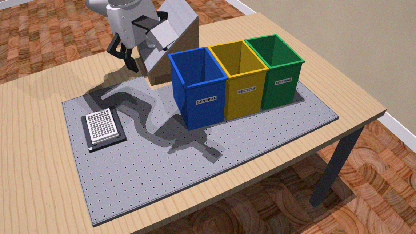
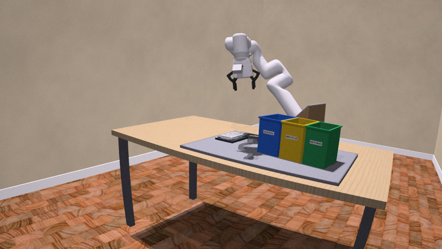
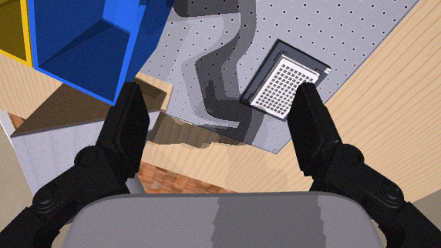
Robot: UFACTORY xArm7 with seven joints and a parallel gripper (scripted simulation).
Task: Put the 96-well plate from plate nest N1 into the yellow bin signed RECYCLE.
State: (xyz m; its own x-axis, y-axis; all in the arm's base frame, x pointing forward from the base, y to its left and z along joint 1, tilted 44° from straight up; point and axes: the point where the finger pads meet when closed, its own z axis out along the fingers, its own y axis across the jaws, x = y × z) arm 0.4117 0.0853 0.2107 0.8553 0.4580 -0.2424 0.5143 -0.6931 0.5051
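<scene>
My hand is 290 mm above the white 96-well plate, 170 mm to the left of it and 110 mm past it. The rest, counted from my hand: blue general bin: 220 mm below, 150 mm to the left, 110 mm behind; then yellow recycle bin: 280 mm to the left, 220 mm below, 120 mm behind; then plate nest N1: 310 mm below, 170 mm to the right, 110 mm behind.
</scene>
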